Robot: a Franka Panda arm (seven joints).
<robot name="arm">
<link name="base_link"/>
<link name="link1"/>
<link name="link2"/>
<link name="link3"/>
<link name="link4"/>
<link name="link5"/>
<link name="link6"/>
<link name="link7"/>
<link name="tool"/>
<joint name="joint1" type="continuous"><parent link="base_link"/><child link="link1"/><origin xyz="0.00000 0.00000 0.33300"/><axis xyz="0 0 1"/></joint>
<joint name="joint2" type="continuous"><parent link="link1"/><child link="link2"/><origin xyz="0.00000 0.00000 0.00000"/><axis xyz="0 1 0"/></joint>
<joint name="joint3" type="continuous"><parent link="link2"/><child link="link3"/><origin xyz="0.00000 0.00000 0.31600"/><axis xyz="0 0 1"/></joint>
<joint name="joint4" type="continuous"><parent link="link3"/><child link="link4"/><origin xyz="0.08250 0.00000 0.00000"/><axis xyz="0 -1 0"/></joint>
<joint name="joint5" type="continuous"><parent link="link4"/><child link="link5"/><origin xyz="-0.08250 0.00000 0.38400"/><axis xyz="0 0 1"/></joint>
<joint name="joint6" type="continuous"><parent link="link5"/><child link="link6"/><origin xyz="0.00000 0.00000 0.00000"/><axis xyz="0 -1 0"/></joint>
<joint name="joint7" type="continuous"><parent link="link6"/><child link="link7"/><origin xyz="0.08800 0.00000 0.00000"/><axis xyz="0 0 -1"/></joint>
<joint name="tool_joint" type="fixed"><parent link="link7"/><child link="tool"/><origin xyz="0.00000 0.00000 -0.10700" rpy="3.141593 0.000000 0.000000"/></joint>
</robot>
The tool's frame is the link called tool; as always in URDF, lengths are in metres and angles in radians. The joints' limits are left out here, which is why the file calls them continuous.
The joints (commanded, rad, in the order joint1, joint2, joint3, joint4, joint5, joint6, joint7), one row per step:
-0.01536 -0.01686 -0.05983 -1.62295 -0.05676 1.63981 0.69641
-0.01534 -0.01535 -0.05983 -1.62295 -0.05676 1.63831 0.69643
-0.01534 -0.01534 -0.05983 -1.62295 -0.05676 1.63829 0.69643
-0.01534 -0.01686 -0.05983 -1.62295 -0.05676 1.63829 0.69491
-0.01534 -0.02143 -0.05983 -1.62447 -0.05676 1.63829 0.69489
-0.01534 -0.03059 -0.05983 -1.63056 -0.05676 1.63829 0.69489
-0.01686 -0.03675 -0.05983 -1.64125 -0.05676 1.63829 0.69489
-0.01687 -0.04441 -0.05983 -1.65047 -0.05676 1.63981 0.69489
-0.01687 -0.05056 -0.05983 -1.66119 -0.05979 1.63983 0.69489
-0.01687 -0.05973 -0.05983 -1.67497 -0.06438 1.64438 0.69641
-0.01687 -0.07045 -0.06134 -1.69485 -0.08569 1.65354 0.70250
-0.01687 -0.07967 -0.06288 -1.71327 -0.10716 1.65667 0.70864
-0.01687 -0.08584 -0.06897 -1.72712 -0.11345 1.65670 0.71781
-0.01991 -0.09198 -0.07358 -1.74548 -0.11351 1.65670 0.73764
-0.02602 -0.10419 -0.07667 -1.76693 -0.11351 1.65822 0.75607
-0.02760 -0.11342 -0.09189 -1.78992 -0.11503 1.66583 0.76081
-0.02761 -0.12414 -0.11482 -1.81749 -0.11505 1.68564 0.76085
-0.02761 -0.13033 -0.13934 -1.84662 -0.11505 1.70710 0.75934
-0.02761 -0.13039 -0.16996 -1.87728 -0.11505 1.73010 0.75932
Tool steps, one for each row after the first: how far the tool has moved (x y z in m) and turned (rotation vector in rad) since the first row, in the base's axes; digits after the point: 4 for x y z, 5 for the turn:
0.0003 0.0000 -0.0010 0.00013 0.00300 -0.00008
0.0003 0.0000 -0.0010 0.00013 0.00303 -0.00008
-0.0002 0.0000 -0.0001 0.00007 0.00160 0.00143
-0.0015 0.0000 0.0017 0.00011 -0.00145 0.00145
-0.0043 0.0001 0.0038 0.00042 -0.00454 0.00146
-0.0065 -0.0007 0.0021 0.00113 -0.00004 -0.00004
-0.0088 -0.0006 0.0020 0.00160 -0.00002 0.00006
-0.0110 -0.0008 0.0002 -0.00070 0.00473 0.00020
-0.0136 -0.0012 -0.0010 -0.00467 0.00503 -0.00082
-0.0167 -0.0040 -0.0037 -0.02496 0.00622 -0.00667
-0.0200 -0.0068 -0.0071 -0.04503 0.01337 -0.01267
-0.0227 -0.0107 -0.0104 -0.04959 0.02082 -0.02723
-0.0258 -0.0147 -0.0160 -0.04757 0.03154 -0.05418
-0.0307 -0.0193 -0.0197 -0.04551 0.03793 -0.08120
-0.0349 -0.0283 -0.0252 -0.04377 0.04418 -0.10131
-0.0393 -0.0403 -0.0313 -0.03949 0.04179 -0.12174
-0.0430 -0.0531 -0.0405 -0.03468 0.04397 -0.14186
-0.0464 -0.0689 -0.0535 -0.02882 0.05224 -0.16918

